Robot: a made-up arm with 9 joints. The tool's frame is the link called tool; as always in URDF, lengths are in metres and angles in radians. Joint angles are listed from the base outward.
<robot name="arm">
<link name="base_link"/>
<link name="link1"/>
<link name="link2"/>
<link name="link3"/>
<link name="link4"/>
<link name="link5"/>
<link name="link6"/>
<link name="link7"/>
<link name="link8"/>
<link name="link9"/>
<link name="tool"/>
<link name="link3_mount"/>
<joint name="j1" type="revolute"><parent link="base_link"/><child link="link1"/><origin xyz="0 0 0.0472" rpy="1.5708 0 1.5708"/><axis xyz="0 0 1"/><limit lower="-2.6" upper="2.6"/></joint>
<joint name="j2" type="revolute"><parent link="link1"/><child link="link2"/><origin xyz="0.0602 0.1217 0.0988" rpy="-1.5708 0 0"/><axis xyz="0 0 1"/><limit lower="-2.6" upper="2.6"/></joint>
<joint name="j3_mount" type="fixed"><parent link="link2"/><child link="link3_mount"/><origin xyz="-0.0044 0.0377 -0.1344" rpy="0 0 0"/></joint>
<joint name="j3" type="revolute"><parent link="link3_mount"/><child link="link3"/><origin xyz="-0.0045 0.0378 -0.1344" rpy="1.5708 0 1.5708"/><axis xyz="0 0 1"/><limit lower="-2.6" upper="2.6"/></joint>
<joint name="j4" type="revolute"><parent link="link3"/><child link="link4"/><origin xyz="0.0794 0.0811 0.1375" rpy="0 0 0"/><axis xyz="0 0 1"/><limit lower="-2.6" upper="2.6"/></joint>
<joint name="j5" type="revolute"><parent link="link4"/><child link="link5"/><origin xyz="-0.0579 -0.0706 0.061" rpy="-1.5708 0 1.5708"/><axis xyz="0 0 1"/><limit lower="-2.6" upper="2.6"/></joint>
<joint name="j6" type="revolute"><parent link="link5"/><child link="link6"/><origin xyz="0.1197 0.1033 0.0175" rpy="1.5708 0 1.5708"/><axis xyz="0 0 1"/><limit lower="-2.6" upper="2.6"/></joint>
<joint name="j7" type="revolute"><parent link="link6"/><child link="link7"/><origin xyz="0.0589 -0.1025 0.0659" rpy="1.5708 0 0"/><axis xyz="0 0 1"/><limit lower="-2.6" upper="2.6"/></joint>
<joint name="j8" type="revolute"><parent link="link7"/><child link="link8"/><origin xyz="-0.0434 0.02 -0.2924" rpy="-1.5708 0 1.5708"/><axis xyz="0 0 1"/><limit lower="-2.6" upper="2.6"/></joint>
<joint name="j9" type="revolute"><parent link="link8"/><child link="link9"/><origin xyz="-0.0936 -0.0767 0.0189" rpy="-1.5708 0 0"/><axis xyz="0 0 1"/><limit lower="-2.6" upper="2.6"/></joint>
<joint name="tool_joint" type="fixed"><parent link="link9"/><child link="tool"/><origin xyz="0.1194 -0.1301 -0.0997" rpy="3.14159 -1.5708 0"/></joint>
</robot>
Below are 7 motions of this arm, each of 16 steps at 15 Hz.
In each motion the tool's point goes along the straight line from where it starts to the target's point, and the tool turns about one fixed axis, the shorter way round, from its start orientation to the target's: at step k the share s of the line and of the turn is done. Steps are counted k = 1, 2, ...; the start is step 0. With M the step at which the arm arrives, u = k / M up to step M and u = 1 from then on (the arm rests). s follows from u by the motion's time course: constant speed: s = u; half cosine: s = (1 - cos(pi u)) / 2; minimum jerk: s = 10 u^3 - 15 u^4 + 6 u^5.
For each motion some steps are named. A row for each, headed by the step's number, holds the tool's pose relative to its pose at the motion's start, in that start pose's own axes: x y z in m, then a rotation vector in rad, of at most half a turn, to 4 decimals.
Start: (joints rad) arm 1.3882 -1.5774 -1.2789 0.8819 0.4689 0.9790 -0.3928 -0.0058 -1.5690
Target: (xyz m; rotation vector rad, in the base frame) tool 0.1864 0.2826 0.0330 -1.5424 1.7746 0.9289
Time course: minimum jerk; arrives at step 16
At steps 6, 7, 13, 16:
6: 0.0022 -0.0045 -0.0768 -0.5990 0.2791 0.2608
7: 0.0031 -0.0063 -0.1072 -0.8358 0.3895 0.3639
13: 0.0076 -0.0157 -0.2656 -2.0704 0.9648 0.9014
16: 0.0080 -0.0165 -0.2792 -2.1765 1.0142 0.9476

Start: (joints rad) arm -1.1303 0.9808 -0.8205 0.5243 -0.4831 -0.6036 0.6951 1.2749 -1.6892
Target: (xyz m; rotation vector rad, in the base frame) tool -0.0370 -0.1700 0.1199 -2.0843 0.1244 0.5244
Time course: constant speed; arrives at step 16
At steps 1, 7, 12, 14, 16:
1: 0.0201 0.0034 -0.0079 0.0735 -0.0631 -0.0298
7: 0.1404 0.0235 -0.0554 0.5146 -0.4414 -0.2085
12: 0.2406 0.0403 -0.0950 0.8822 -0.7567 -0.3574
14: 0.2807 0.0470 -0.1108 1.0293 -0.8828 -0.4169
16: 0.3208 0.0537 -0.1267 1.1763 -1.0089 -0.4765

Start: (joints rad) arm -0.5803 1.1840 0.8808 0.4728 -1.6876 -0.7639 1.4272 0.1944 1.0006
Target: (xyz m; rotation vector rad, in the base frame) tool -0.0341 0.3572 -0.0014 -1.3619 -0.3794 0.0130
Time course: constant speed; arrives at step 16
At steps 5, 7, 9, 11, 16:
5: 0.0264 -0.0904 -0.1032 0.3276 0.3713 -0.2734
7: 0.0370 -0.1266 -0.1445 0.4586 0.5198 -0.3828
9: 0.0475 -0.1627 -0.1857 0.5896 0.6684 -0.4921
11: 0.0581 -0.1989 -0.2270 0.7206 0.8169 -0.6015
16: 0.0845 -0.2893 -0.3302 1.0482 1.1882 -0.8749

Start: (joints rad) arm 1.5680 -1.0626 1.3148 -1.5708 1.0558 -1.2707 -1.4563 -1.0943 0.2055
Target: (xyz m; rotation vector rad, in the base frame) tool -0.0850 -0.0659 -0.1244 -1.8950 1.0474 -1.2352
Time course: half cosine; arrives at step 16
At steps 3, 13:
3: -0.0009 0.0123 0.0014 0.0080 -0.1747 0.0861
13: -0.0100 0.1334 0.0151 0.0874 -1.8985 0.9359

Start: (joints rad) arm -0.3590 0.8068 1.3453 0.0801 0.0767 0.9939 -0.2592 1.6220 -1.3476
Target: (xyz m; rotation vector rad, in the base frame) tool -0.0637 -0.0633 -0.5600 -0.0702 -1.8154 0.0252
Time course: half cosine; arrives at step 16
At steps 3, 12, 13, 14, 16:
3: 0.0282 -0.0376 -0.0369 0.1189 0.0100 0.1016
12: 0.2860 -0.3807 -0.3741 1.2039 0.1008 1.0291
13: 0.3068 -0.4084 -0.4013 1.2916 0.1082 1.1041
14: 0.3223 -0.4290 -0.4216 1.3568 0.1136 1.1598
16: 0.3350 -0.4460 -0.4382 1.4105 0.1181 1.2057

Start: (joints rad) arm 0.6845 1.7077 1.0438 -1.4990 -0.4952 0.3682 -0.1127 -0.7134 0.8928
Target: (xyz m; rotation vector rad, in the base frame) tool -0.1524 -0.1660 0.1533 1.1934 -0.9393 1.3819
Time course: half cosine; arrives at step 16
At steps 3, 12, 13, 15, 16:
3: 0.0068 0.0093 0.0017 -0.0524 0.0034 -0.0623
12: 0.0692 0.0946 0.0171 -0.5305 0.0343 -0.6309
13: 0.0743 0.1015 0.0183 -0.5691 0.0368 -0.6769
15: 0.0803 0.1098 0.0198 -0.6155 0.0398 -0.7320
16: 0.0811 0.1109 0.0200 -0.6215 0.0402 -0.7391

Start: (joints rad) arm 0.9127 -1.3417 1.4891 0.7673 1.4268 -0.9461 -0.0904 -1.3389 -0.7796
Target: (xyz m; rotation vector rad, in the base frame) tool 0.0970 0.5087 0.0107 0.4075 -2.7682 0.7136
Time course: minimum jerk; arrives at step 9
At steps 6, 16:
6: 0.0414 -0.0099 0.2568 0.5122 0.2995 -0.1562
16: 0.0524 -0.0125 0.3250 0.6482 0.3790 -0.1976

